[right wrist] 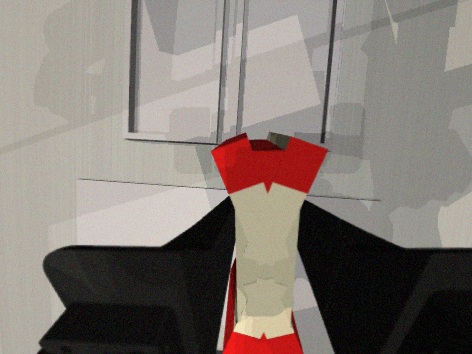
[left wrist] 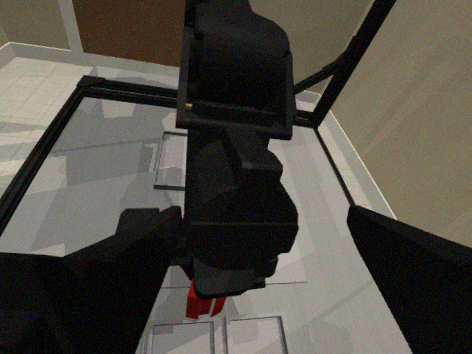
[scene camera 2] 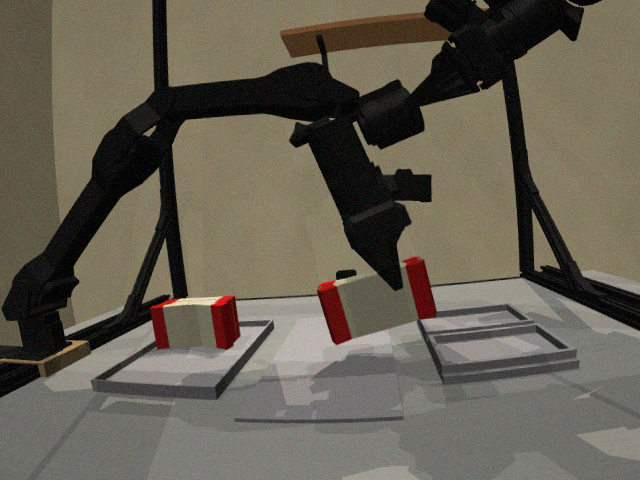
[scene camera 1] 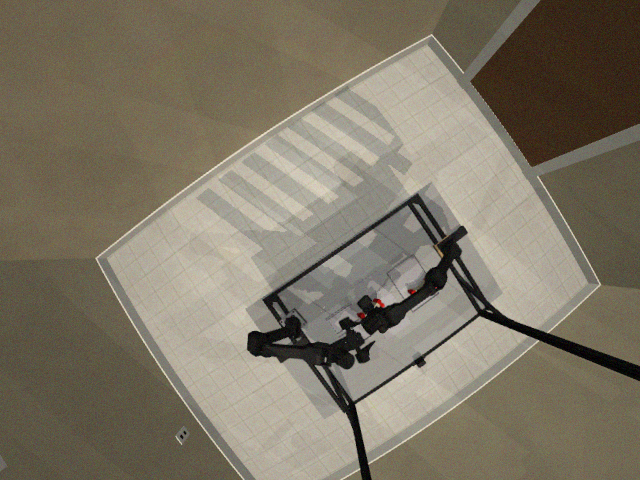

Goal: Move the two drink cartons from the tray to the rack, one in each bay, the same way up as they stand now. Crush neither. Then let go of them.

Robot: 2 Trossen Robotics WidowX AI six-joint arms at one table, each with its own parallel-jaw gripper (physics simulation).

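Pixels of known places: left gripper, fingertip midpoint: (left wrist: 264,214) (scene camera 2: 405,105) (scene camera 1: 370,331); right gripper, fingertip midpoint: (right wrist: 262,201) (scene camera 2: 396,286) (scene camera 1: 367,314); left arm's base at its link origin: (scene camera 1: 292,322); right arm's base at its link origin: (scene camera 2: 45,349) (scene camera 1: 446,247).
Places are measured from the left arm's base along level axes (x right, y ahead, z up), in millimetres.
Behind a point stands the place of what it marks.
Note:
One drink carton (scene camera 2: 194,324) {x 294, y 612, z -2 mm}, beige with red ends, stands in the grey tray (scene camera 2: 156,388) {x 138, y 608, z -33 mm} at the left; in scene camera 1 only a red end of that carton (scene camera 1: 411,290) {x 275, y 567, z 0 mm} shows beside the arm. My right gripper (scene camera 2: 391,281) {x 198, y 317, z 52 mm} (right wrist: 262,201) {x 198, y 317, z 52 mm} (scene camera 1: 370,310) {x 198, y 317, z 52 mm} is shut on the second carton (scene camera 2: 370,305) {x 185, y 352, z 35 mm} (right wrist: 266,218) {x 198, y 320, z 76 mm} (left wrist: 199,305) {x 186, y 282, z 64 mm} and holds it tilted above the table, between tray and rack. The rack (scene camera 2: 494,369) {x 116, y 230, z -33 mm} (right wrist: 133,70) {x 317, y 194, z -30 mm} (left wrist: 182,323) {x 170, y 275, z -24 mm} with two low bays lies at the right, both bays empty. My left gripper (scene camera 1: 366,351) (left wrist: 264,214) {x 198, y 286, z 267 mm} is open and empty, high above the right gripper.
Black frame posts (scene camera 2: 161,143) (scene camera 2: 520,190) {x 545, y -57, z 161 mm} stand at the table's corners. A wooden board (scene camera 2: 366,33) hangs overhead at the back. A thin flat rectangle (scene camera 2: 318,419) is marked on the table in front of the held carton.

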